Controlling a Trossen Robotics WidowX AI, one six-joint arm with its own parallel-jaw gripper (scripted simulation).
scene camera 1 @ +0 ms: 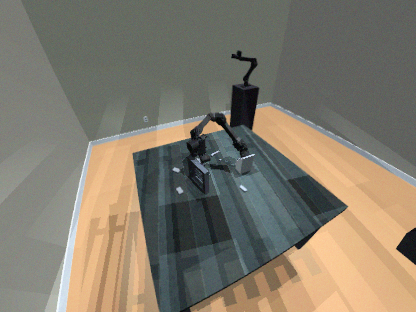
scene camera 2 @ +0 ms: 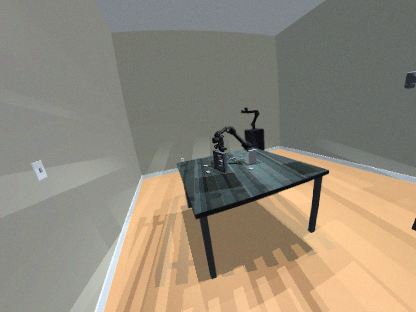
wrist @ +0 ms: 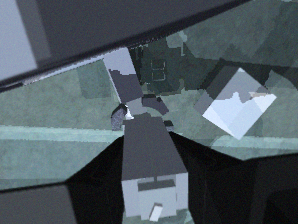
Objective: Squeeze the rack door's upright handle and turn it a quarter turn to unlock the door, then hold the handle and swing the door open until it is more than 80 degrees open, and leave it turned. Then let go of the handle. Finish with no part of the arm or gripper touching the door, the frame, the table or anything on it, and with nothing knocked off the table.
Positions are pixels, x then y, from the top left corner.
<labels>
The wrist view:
my gripper: 145, 140
grey door handle: 161, 194
light grey box: 234, 100
</labels>
